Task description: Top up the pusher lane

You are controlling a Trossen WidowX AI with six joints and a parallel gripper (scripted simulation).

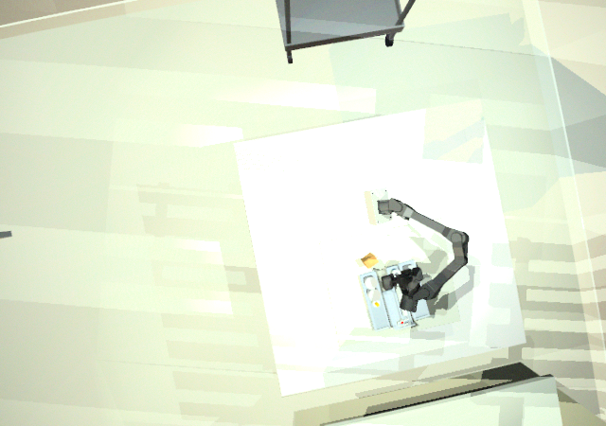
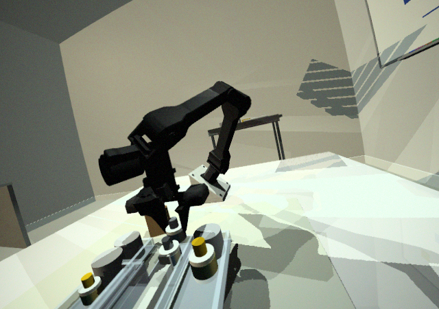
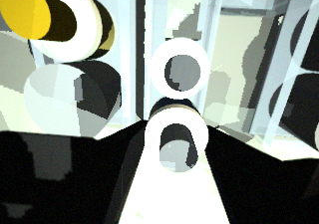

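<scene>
Right now the orange box is 70 mm behind my gripper tip, 120 mm to the right of it and 10 mm below it. The rest, counted from my gripper tip: red mark (230 mm ahead, 10 mm to the left, 20 mm above).
</scene>
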